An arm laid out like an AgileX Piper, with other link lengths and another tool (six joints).
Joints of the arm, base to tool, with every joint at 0 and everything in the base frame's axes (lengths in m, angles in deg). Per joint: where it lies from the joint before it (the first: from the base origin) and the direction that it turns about. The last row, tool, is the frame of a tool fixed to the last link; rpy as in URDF.
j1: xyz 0 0 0.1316 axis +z
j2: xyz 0 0 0 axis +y
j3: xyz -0.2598 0 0.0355 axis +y
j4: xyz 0.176 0 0.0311 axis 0.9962 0 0.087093
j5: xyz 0 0 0 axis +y
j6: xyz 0.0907 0 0.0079 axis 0.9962 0 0.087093
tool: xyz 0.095 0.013 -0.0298 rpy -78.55 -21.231 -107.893
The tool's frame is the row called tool.
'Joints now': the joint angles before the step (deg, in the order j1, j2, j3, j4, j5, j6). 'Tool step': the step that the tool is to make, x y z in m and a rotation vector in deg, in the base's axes. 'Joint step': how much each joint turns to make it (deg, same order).
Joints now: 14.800, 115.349, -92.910, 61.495, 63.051, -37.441
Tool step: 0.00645, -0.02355, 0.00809, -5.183, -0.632, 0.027
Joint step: -2.526, -0.334, -6.416, -8.183, 4.982, 6.073
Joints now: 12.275, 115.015, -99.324, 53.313, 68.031, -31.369
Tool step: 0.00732, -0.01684, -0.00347, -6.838, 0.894, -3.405
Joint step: -0.483, -0.001, -3.956, -8.838, 1.192, 7.792
